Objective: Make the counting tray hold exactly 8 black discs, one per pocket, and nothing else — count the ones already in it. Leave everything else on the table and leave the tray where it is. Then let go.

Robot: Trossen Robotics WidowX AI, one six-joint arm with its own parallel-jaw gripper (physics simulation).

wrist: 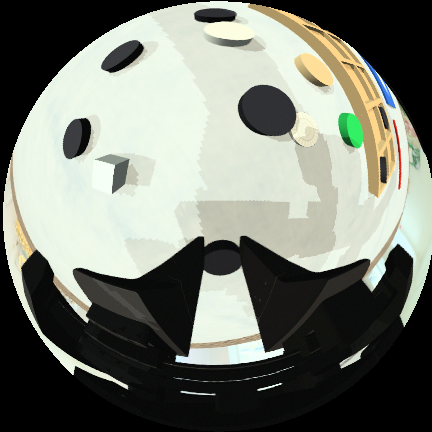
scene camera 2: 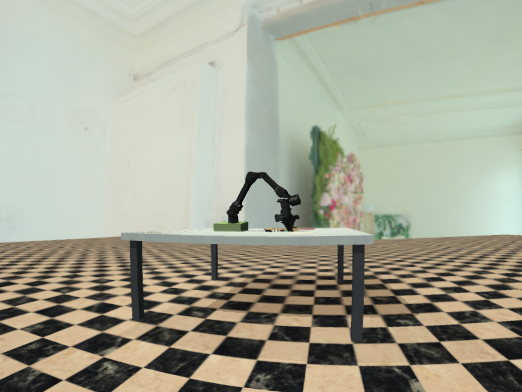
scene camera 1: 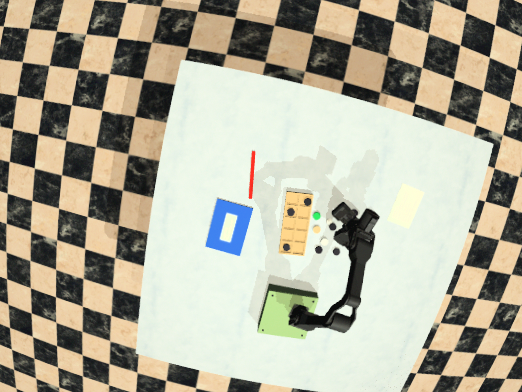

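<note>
The tan counting tray (scene camera 1: pixel 294 237) (wrist: pixel 371 165) has black discs in three pockets: an upper right disc (scene camera 1: pixel 307 201), an upper left disc (scene camera 1: pixel 291 212) and a lower left disc (scene camera 1: pixel 286 247). My gripper (scene camera 2: pixel 289 229) (wrist: pixel 221 241) is low at the table, right of the tray, shut on a black disc (wrist: pixel 222 260) between its fingertips. Other loose black discs lie near: one (scene camera 1: pixel 332 226) (wrist: pixel 267 110) beside a cream ridged disc, one (scene camera 1: pixel 319 249) (wrist: pixel 215 15), one (scene camera 1: pixel 336 251) (wrist: pixel 122 56), and one (wrist: pixel 77 138) hidden by the arm in scene camera 1.
Beside the tray lie a green disc (scene camera 1: pixel 316 216) (wrist: pixel 351 130), a tan disc (scene camera 1: pixel 316 229) (wrist: pixel 314 70), a whitish disc (scene camera 1: pixel 324 242) (wrist: pixel 229 33) and the cream ridged disc (wrist: pixel 306 131). A pale cube (wrist: pixel 110 174), blue frame (scene camera 1: pixel 214 227), red bar (scene camera 1: pixel 252 175) and cream card (scene camera 1: pixel 406 206) are around.
</note>
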